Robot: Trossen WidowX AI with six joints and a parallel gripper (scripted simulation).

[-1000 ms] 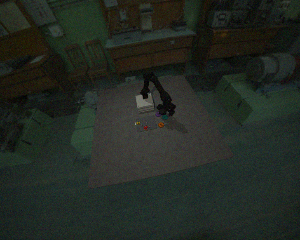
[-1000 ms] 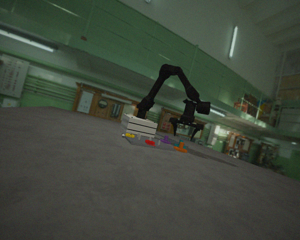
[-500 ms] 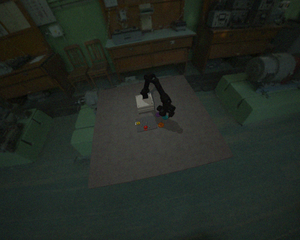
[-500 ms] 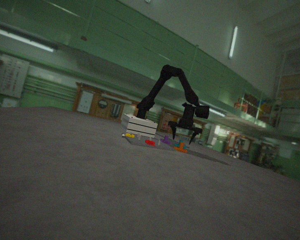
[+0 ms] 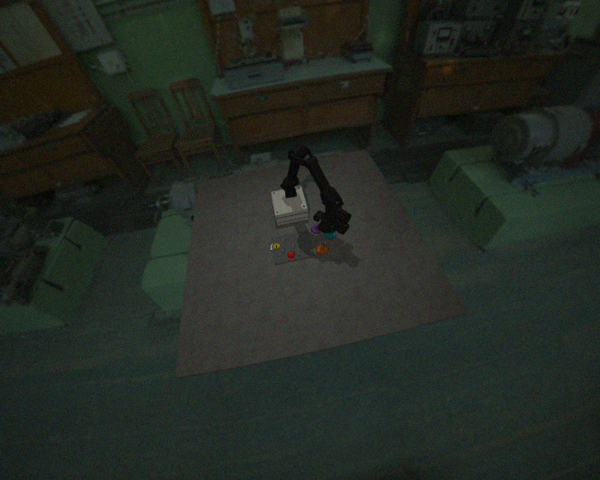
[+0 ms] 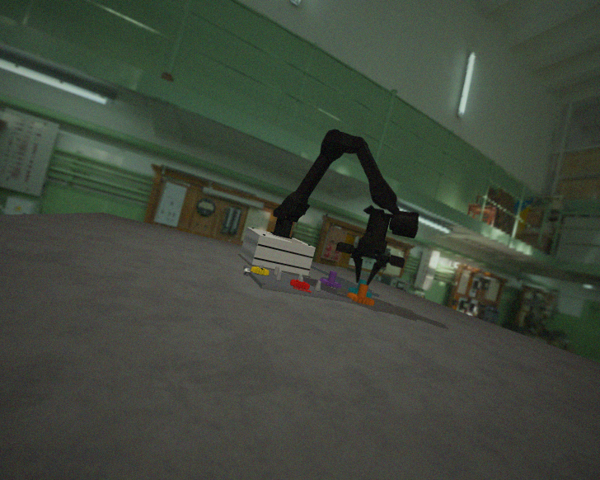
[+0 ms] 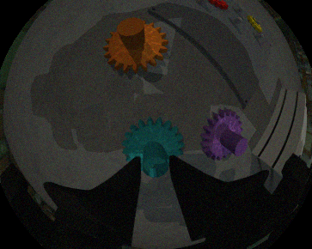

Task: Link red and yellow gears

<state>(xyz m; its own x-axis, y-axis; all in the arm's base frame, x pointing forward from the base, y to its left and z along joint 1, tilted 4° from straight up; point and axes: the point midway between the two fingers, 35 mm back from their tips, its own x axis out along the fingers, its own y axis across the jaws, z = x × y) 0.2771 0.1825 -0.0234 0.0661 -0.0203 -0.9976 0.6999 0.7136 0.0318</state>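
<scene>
The yellow gear lies 30 mm ahead of my gripper tip, 300 mm to the right of it and 10 mm below it. The rest, counted from my gripper tip: purple gear 50 mm behind, 70 mm to the right, 10 mm below; orange gear 90 mm ahead, 60 mm to the right, 10 mm below; teal gear 10 mm below.
</scene>
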